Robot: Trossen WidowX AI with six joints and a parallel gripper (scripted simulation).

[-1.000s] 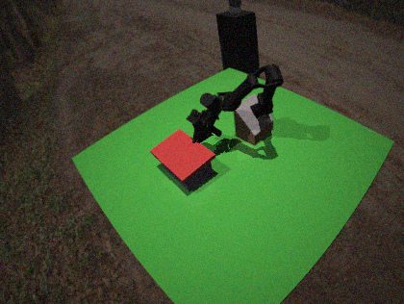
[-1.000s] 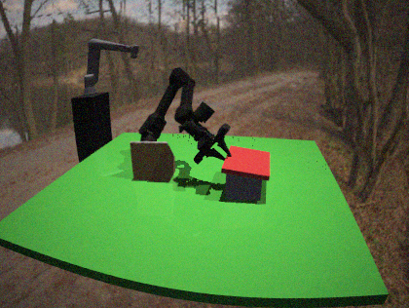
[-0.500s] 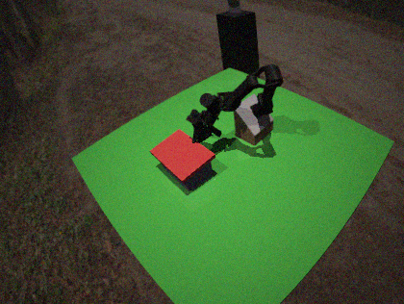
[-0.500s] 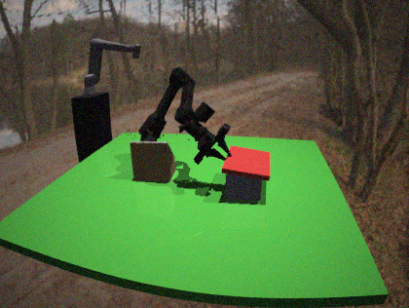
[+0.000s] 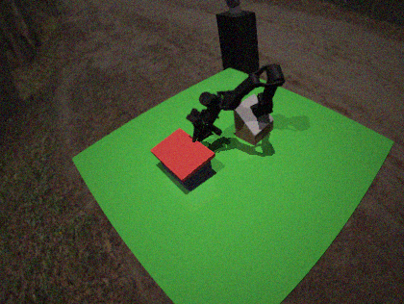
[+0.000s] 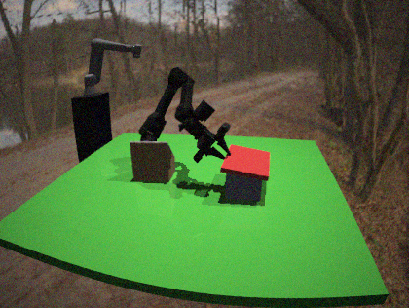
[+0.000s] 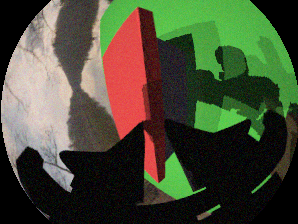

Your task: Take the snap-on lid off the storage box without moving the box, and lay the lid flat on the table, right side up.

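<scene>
Now: the red lid 8 cm ahead of my gripper tip and 1 cm below it. Also, from my gripper tip: dark storage box 7 cm below, 7 cm ahead.
</scene>
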